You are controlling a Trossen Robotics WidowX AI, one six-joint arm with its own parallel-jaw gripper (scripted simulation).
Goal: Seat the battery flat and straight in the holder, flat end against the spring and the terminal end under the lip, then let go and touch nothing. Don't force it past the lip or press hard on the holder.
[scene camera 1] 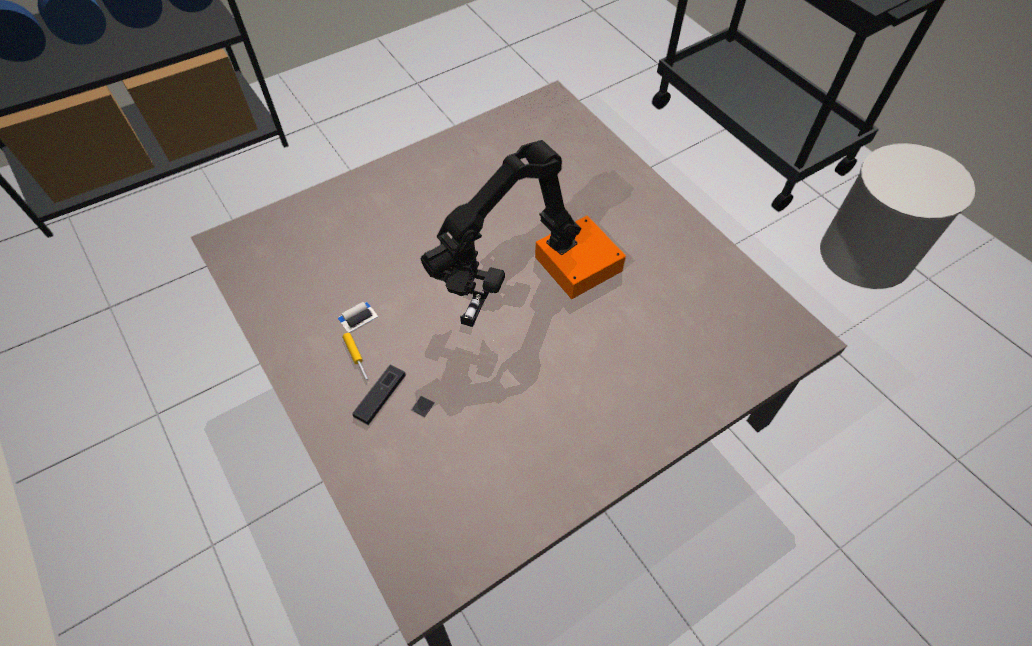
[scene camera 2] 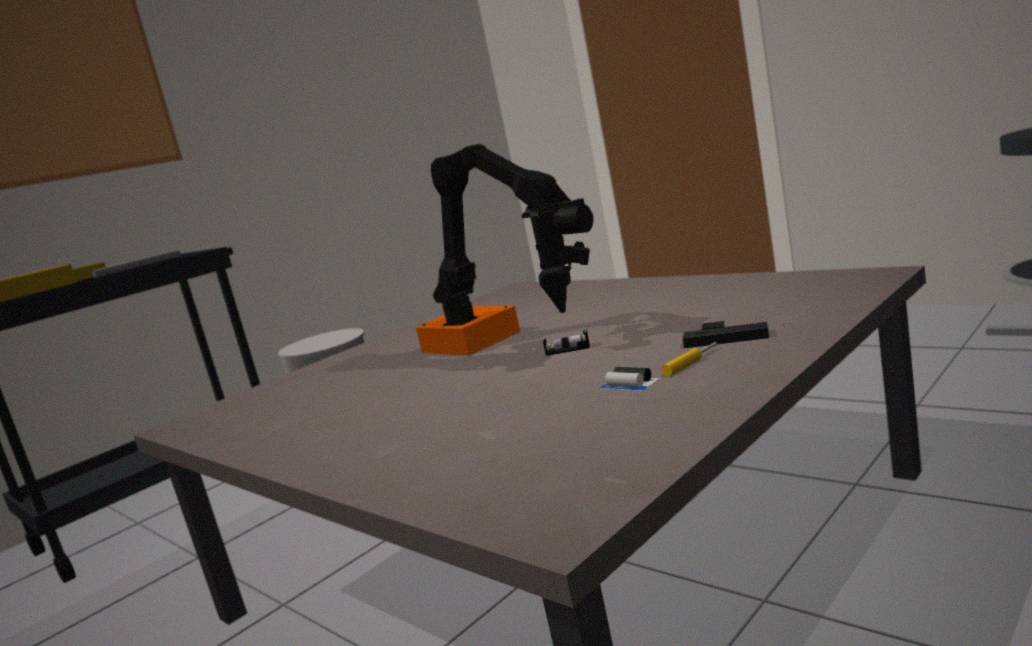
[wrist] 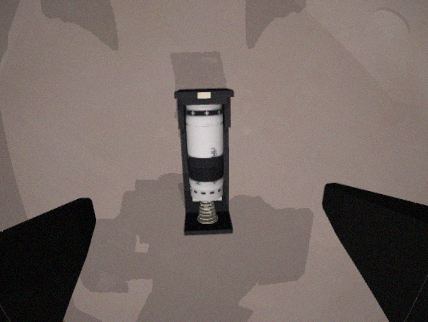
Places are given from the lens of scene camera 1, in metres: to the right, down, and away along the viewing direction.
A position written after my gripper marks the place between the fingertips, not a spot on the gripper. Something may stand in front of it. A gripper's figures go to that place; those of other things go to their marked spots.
my gripper [scene camera 1: 469, 293]: -0.12, -0.08, 1.82
black remote [scene camera 1: 384, 387]: -0.33, 0.16, 1.76
